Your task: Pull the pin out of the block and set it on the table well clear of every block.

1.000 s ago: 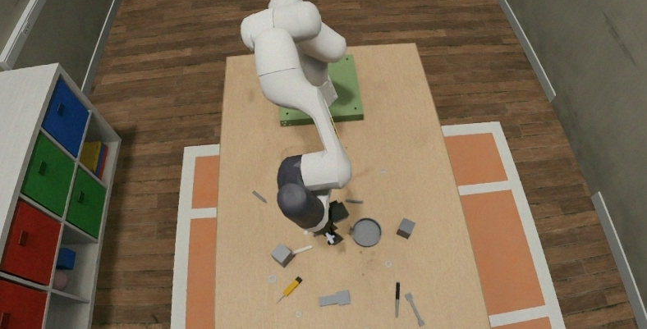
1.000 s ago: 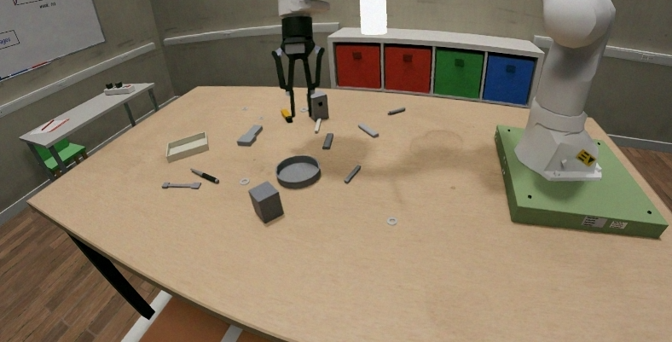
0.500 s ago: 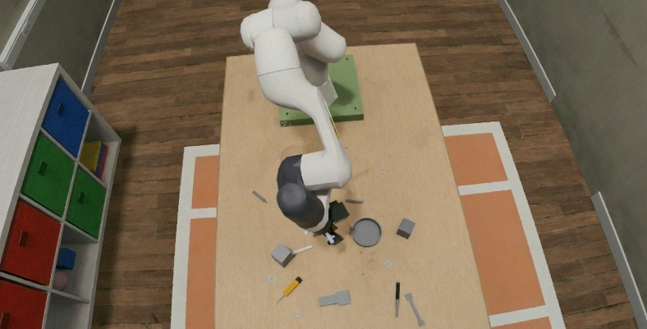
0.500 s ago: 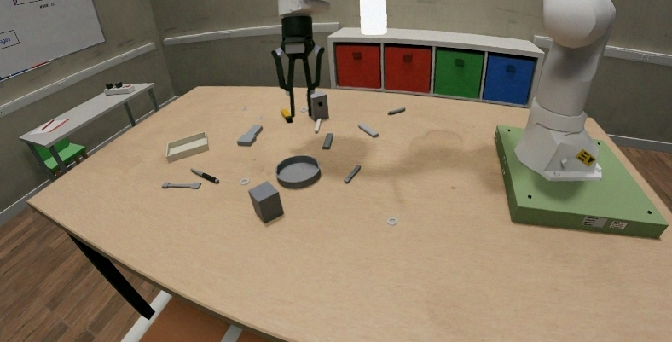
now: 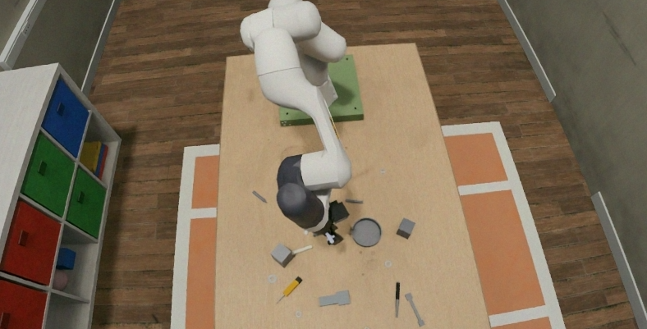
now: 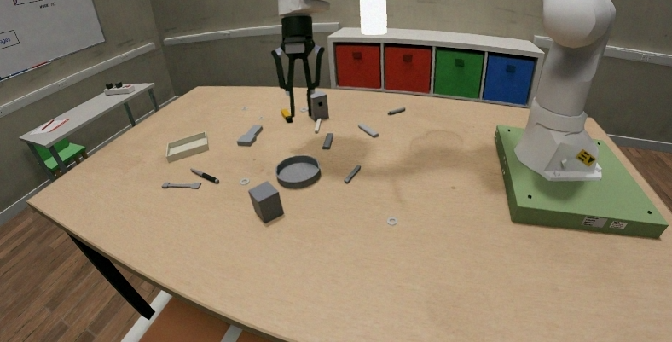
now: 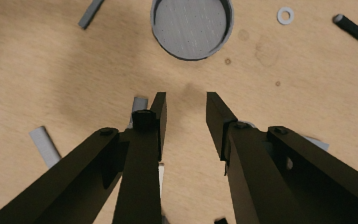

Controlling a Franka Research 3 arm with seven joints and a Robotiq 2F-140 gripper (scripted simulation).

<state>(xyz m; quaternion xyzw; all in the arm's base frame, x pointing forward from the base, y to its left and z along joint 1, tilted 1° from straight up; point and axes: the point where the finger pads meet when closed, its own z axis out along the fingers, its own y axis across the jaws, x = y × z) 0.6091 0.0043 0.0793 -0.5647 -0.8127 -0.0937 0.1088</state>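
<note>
The cream pin is 10 mm ahead of my hand, 120 mm to the right of it and 120 mm below it. Round my hand: lighter bar 140 mm behind, 110 mm to the right, 120 mm below; then yellow utility knife 140 mm ahead, 170 mm to the right, 120 mm below; then round grey dish 30 mm behind, 120 mm to the left, 120 mm below.
</note>
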